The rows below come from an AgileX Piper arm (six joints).
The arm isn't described. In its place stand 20 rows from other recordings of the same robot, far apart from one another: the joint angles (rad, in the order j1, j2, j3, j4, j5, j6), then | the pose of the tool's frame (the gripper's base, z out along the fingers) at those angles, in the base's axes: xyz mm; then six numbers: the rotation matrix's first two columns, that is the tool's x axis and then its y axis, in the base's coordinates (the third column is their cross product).
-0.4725, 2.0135, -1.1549, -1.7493, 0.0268, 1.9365 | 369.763, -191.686, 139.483, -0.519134, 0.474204, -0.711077, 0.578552, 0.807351, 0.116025
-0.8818, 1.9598, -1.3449, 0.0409, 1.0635, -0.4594 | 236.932, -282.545, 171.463, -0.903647, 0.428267, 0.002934, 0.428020, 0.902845, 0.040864
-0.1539, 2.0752, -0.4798, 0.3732, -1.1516, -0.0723 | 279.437, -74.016, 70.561, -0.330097, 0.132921, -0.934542, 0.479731, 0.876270, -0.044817
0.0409, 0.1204, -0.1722, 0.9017, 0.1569, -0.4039 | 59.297, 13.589, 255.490, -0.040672, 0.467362, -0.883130, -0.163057, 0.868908, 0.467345
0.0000, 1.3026, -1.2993, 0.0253, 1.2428, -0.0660 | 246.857, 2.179, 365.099, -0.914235, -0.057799, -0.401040, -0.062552, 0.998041, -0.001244
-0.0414, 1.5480, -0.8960, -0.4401, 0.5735, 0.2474 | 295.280, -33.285, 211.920, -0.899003, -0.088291, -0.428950, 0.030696, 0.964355, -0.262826
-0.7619, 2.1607, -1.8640, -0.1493, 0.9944, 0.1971 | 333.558, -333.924, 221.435, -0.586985, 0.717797, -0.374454, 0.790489, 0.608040, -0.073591
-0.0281, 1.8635, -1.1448, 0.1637, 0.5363, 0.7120 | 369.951, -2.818, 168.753, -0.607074, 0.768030, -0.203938, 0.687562, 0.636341, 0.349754
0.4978, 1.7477, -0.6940, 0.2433, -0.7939, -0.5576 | 302.994, 146.870, 183.633, -0.030747, -0.438109, -0.898396, -0.360056, 0.843333, -0.398935
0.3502, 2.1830, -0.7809, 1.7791, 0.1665, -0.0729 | 280.825, 118.282, 8.872, -0.254538, 0.947536, 0.193355, 0.943991, 0.200035, 0.262425
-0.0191, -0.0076, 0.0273, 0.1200, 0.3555, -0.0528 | 53.308, 2.774, 172.697, -0.282472, 0.065081, -0.957065, -0.004025, 0.997607, 0.069026
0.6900, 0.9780, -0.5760, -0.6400, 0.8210, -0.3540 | 150.195, 72.394, 252.066, -0.156422, -0.984594, -0.078144, -0.754158, 0.170153, -0.634266
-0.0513, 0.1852, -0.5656, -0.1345, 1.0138, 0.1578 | 20.348, -11.417, 298.961, -0.500553, 0.111534, -0.858491, 0.192226, 0.981230, 0.015400
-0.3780, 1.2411, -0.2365, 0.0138, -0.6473, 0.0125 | 188.100, -75.508, 192.673, -0.239110, 0.120241, -0.963519, 0.382230, 0.923841, 0.020434
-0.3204, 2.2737, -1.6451, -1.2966, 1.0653, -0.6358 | 417.094, -219.160, 161.937, -0.513366, -0.394236, 0.762256, -0.858075, 0.222630, -0.462756
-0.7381, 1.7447, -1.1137, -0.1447, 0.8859, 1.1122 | 234.342, -226.898, 194.073, 0.197289, 0.965423, -0.170398, 0.979823, -0.188512, 0.066403
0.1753, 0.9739, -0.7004, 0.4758, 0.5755, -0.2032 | 183.680, 55.572, 296.031, -0.700227, 0.076015, -0.709862, -0.217271, 0.924460, 0.313317
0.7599, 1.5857, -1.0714, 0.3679, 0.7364, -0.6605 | 215.302, 234.916, 241.103, -0.330732, -0.813704, -0.478019, -0.934126, 0.354325, 0.043156
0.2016, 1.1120, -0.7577, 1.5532, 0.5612, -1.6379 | 216.922, 93.758, 327.168, -0.209102, -0.118587, -0.970677, -0.691863, 0.719435, 0.061147
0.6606, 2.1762, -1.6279, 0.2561, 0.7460, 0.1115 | 353.690, 294.654, 158.113, -0.894611, -0.324720, -0.306966, -0.407572, 0.874588, 0.262642
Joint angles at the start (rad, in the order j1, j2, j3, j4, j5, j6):
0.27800 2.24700 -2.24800 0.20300 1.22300 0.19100
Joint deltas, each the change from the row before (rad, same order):
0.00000 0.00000 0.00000 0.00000 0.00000 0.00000
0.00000 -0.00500 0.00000 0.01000 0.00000 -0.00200
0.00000 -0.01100 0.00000 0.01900 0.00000 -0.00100
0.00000 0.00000 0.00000 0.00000 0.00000 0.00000
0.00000 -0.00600 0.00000 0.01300 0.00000 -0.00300
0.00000 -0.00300 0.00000 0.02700 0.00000 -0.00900
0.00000 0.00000 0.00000 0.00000 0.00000 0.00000
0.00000 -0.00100 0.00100 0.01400 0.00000 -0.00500
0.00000 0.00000 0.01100 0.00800 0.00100 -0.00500
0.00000 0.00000 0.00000 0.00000 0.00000 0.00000
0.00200 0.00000 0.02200 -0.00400 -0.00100 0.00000
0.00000 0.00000 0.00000 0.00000 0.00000 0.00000
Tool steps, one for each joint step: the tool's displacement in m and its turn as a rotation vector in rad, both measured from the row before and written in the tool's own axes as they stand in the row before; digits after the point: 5 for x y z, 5 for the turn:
0.00000 0.00000 0.00000 0.00000 0.00000 0.00000
-0.00003 0.00140 -0.00253 -0.01050 -0.00296 0.00044
-0.00009 0.00287 -0.00556 -0.02037 -0.00704 0.00319
0.00000 0.00000 0.00000 0.00000 0.00000 0.00000
0.00000 0.00184 -0.00302 -0.01357 -0.00337 0.00010
0.00032 0.00266 -0.00153 -0.02575 0.00175 -0.00052
0.00000 0.00000 0.00000 0.00000 0.00000 0.00000
0.00031 0.00122 -0.00027 -0.01296 0.00227 -0.00023
0.00168 -0.00048 0.00256 -0.00442 0.01246 0.00068
0.00000 0.00000 0.00000 0.00000 0.00000 0.00000
0.00312 -0.00174 0.00534 0.00844 0.01952 0.00286
0.00000 0.00000 0.00000 0.00000 0.00000 0.00000

